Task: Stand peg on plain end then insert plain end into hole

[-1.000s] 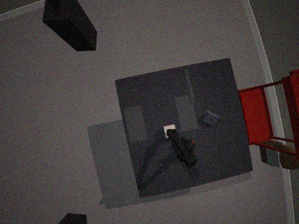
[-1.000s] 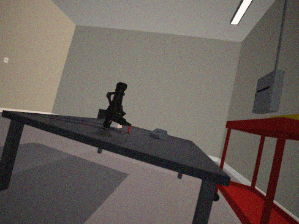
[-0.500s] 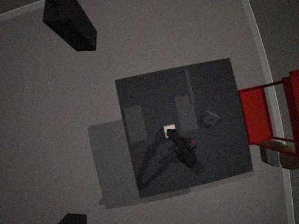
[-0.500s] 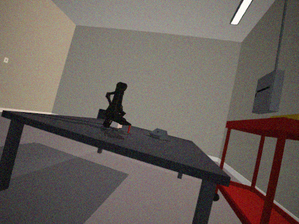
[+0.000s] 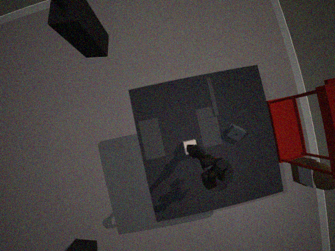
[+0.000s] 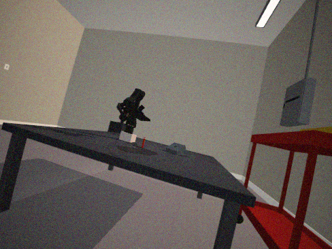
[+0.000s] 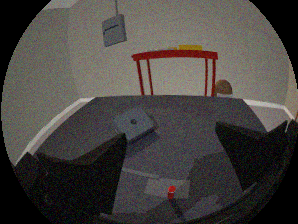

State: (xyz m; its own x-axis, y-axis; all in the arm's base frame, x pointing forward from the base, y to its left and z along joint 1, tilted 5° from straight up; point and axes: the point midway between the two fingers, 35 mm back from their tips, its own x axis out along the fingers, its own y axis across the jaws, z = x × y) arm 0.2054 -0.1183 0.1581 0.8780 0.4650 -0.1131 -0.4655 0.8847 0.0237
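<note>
Now: gripper tip 10 mm past the red peg, 10 mm to the left of it and 160 mm above it. The rest, counted from my gripper tip: sloped grey panel (190 mm ahead, 230 mm to the left, 190 mm below).
</note>
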